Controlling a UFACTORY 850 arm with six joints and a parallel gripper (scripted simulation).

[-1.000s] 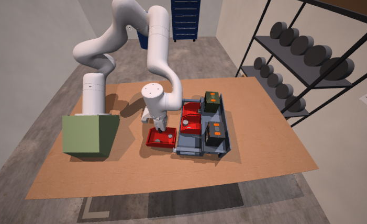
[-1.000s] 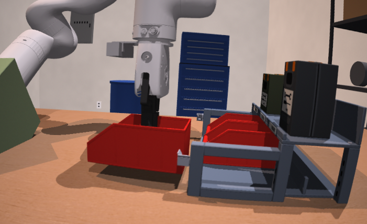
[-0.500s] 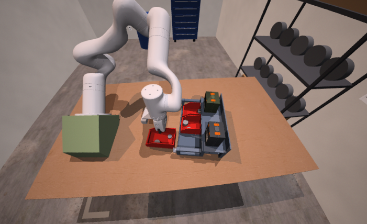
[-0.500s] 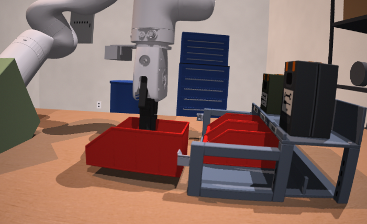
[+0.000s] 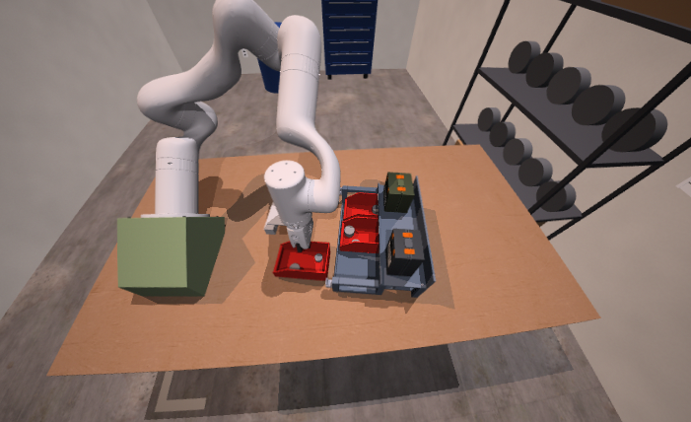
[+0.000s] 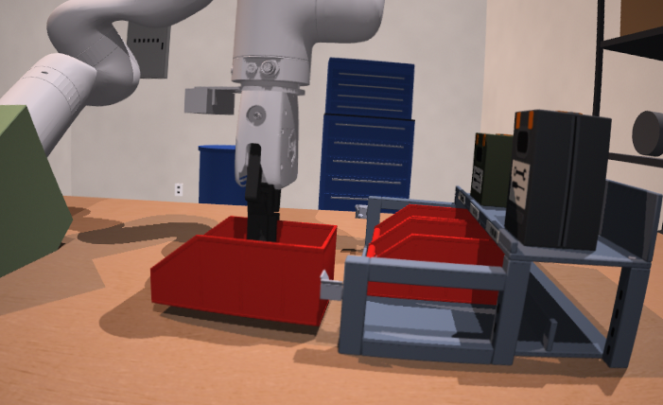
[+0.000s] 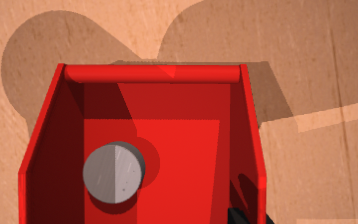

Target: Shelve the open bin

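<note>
Now: hand 3 cm past the grey disc, 7 cm to the left of it and 5 cm above it. From my hand the other things lie so: grey shelf 23 cm ahead, 6 cm to the left, 1 cm below.
</note>
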